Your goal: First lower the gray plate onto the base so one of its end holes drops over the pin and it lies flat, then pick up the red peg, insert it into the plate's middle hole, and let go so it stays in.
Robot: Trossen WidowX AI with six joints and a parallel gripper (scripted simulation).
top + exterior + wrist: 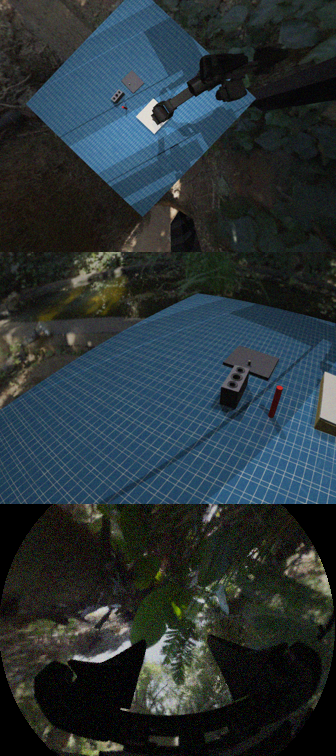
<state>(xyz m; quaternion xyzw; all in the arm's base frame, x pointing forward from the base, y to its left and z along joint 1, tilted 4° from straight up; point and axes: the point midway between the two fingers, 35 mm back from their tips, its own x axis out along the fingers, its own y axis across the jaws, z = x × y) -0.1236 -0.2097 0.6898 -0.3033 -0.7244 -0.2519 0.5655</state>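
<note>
Now: the gray plate 700 mm below my gripper tip, 530 mm ahead of it and 220 mm to the left of it. Also, from my gripper tip: dark square base 730 mm below, 510 mm ahead, 80 mm to the left; red peg 700 mm below, 430 mm ahead, 270 mm to the left.
</note>
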